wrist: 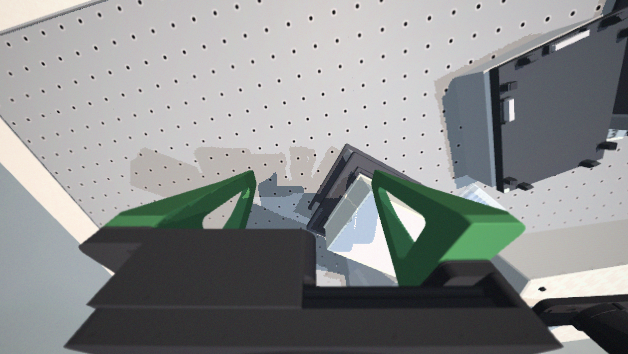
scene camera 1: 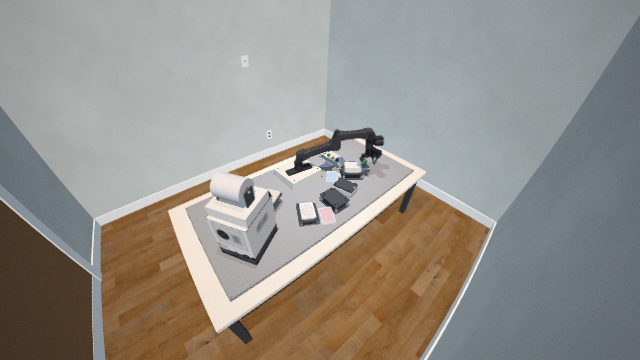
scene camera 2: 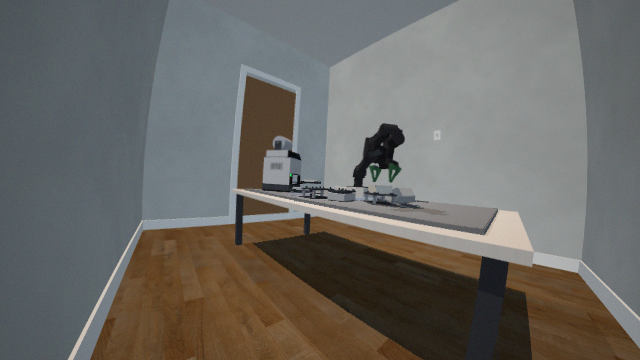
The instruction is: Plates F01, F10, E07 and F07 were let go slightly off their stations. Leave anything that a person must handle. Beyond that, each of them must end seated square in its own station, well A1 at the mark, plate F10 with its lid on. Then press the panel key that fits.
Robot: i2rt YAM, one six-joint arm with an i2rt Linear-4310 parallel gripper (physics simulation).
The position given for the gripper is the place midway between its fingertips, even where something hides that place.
The gripper (wrist: 313, 176) is open, with nothing in its grasp. Also in view: a button box (wrist: 359, 274).
